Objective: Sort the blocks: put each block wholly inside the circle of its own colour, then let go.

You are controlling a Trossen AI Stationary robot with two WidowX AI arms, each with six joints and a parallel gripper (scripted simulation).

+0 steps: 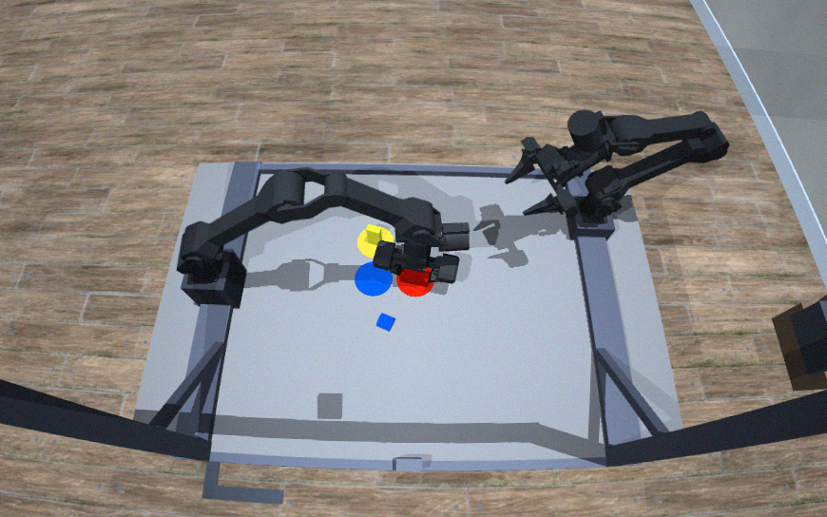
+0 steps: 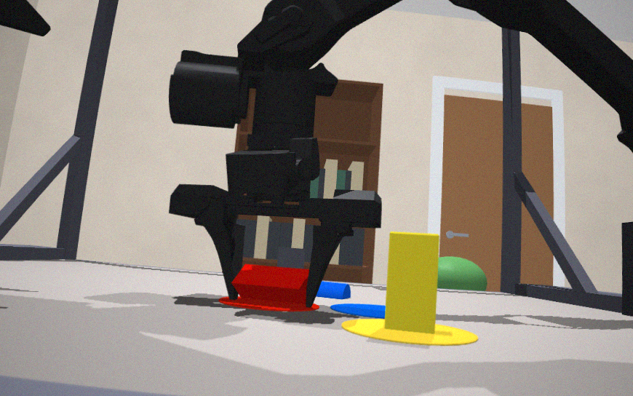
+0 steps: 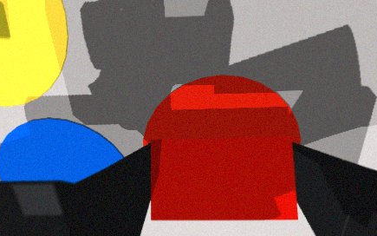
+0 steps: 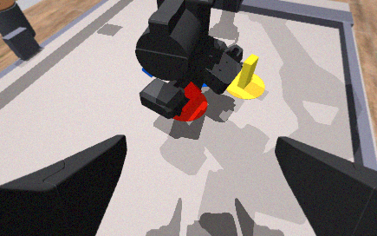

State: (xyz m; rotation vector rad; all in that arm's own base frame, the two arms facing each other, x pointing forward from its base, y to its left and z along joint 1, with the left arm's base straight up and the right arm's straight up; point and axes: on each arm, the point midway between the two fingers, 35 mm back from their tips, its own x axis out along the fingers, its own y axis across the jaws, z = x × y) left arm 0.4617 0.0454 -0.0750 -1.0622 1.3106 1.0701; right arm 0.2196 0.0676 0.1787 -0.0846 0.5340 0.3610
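Observation:
Right now the red block is 1 cm behind my left hand and 2 cm below it. Round my left hand: red circle (3 cm below); blue circle (2 cm ahead, 10 cm to the left, 3 cm below); blue block (10 cm behind, 9 cm to the left, 3 cm below).

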